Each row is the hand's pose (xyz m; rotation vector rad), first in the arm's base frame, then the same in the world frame.
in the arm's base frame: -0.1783 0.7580 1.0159 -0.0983 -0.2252 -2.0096
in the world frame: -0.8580 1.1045 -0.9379 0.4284 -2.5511 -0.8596
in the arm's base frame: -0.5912 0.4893 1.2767 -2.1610 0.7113 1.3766
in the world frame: -1.3240 0.8487 -1.1056 2.2302 -0.6696 1.0947
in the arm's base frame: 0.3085 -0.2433 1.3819 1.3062 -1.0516 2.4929
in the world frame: -1.7019 1.5612 -0.2650 -1.0093 1.1213 2.6422
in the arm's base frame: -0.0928 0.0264 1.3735 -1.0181 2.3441 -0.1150
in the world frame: -1.5995 1.2549 -0.6249 -0.9719 0.4204 -2.0208
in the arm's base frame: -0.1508 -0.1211 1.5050 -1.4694 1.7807 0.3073
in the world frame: -1.8053 1.2517 -0.6317 -1.7580 0.3265 -2.0225
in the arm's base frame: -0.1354 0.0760 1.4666 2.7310 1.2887 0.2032
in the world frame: -1.6322 1.2733 -0.7323 0.6278 0.5357 0.6371
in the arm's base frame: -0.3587 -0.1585 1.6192 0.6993 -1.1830 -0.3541
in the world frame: -1.9571 1.1281 -0.7708 -0.5985 -2.1764 1.4403
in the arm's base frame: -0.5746 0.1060 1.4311 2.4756 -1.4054 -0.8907
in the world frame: -1.6989 0.8868 -0.9353 1.4019 -1.0617 1.7990
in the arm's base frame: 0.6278 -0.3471 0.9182 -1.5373 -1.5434 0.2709
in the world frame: -1.4066 1.5811 0.2251 1.4083 1.2238 -0.2485
